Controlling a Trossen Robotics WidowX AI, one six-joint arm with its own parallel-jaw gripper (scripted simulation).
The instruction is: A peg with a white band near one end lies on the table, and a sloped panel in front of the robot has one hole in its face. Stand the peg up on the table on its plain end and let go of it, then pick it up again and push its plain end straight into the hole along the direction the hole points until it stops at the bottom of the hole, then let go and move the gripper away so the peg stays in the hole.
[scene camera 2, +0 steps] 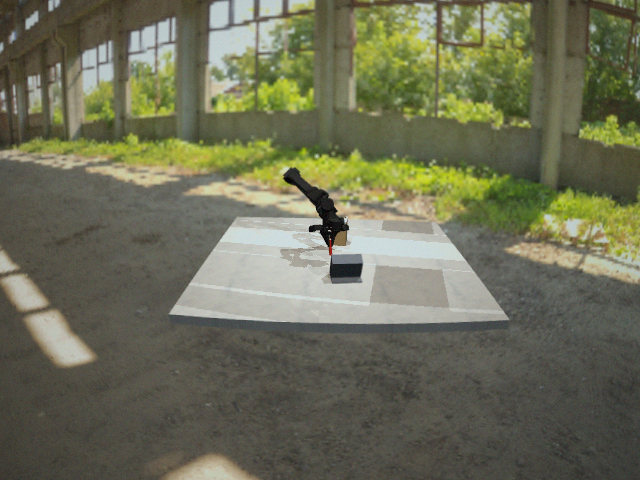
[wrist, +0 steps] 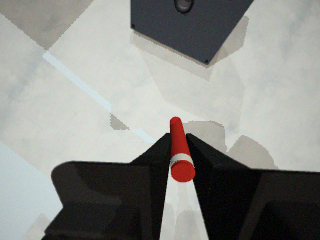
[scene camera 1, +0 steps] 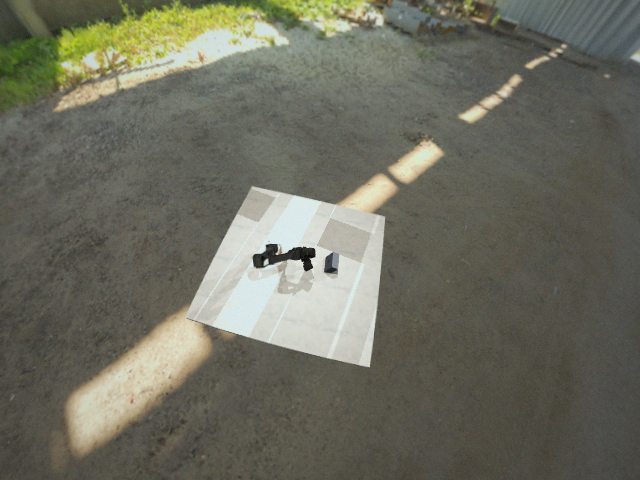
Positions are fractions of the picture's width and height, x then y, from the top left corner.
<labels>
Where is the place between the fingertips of my gripper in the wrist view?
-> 0.56, 0.57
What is my gripper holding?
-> A red peg.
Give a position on a red peg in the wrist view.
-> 0.57, 0.70
</labels>
